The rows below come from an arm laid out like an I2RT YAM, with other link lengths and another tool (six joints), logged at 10 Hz.
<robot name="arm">
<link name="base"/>
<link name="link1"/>
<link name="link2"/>
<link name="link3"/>
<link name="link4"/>
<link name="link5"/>
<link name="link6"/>
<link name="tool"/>
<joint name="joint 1" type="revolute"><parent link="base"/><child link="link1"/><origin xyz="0 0 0.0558" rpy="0 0 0"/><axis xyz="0 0 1"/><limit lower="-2.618" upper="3.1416"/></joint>
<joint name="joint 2" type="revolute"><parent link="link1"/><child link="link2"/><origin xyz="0.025 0.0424 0.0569" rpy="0 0 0"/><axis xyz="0 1 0"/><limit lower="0" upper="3.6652"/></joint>
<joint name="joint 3" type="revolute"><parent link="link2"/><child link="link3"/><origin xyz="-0.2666 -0.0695 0" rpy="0 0 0"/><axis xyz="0 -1 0"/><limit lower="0" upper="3.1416"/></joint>
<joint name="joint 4" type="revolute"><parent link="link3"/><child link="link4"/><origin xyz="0.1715 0.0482 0.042" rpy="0 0 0"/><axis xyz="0 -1 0"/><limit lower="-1.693" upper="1.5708"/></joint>
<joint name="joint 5" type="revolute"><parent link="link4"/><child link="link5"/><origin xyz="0.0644 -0.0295 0.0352" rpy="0 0 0"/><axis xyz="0 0 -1"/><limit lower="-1.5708" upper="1.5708"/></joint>
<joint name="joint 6" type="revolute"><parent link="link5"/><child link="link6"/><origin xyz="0.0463 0 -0.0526" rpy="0 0 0"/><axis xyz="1 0 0"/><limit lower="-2.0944" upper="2.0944"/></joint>
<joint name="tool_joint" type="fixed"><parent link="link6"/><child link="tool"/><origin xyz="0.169 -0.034 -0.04" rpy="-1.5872 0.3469 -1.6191"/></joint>
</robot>
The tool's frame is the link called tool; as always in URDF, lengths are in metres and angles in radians.
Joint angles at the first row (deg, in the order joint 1, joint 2, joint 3, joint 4, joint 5, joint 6):
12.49, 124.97, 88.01, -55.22, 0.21, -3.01
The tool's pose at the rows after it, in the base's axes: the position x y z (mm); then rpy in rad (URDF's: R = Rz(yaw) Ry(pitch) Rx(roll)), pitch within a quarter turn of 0, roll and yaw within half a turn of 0:
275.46 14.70 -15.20 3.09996 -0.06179 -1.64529
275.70 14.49 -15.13 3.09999 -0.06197 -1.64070
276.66 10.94 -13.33 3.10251 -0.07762 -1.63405
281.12 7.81 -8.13 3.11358 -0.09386 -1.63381
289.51 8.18 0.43 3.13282 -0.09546 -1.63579
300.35 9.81 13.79 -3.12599 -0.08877 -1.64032
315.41 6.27 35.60 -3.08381 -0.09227 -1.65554
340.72 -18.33 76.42 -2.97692 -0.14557 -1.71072
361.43 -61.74 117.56 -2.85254 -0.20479 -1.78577
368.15 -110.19 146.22 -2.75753 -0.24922 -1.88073
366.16 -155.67 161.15 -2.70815 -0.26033 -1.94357
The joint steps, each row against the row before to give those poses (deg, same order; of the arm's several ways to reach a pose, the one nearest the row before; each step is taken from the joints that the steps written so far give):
0.00, 0.00, 0.00, -0.37, 0.00, 0.01
0.00, 0.00, 0.02, -0.02, 0.02, -0.27
0.00, 0.00, 0.37, -0.48, 0.92, -0.35
0.00, 0.00, 1.68, -1.34, 1.07, -0.02
0.00, 0.00, 3.24, -2.21, 0.39, 0.02
-0.13, 0.00, 4.98, -3.54, 0.02, 0.00
-0.63, 0.00, 7.56, -5.31, 0.88, 0.00
-2.06, -0.05, 12.53, -7.65, 4.72, -0.02
-4.39, 0.00, 11.51, -5.42, 5.03, -2.32
-5.58, 0.00, 7.22, -2.27, 3.49, -2.49
-6.60, 0.01, 3.90, -0.25, 0.00, -4.13

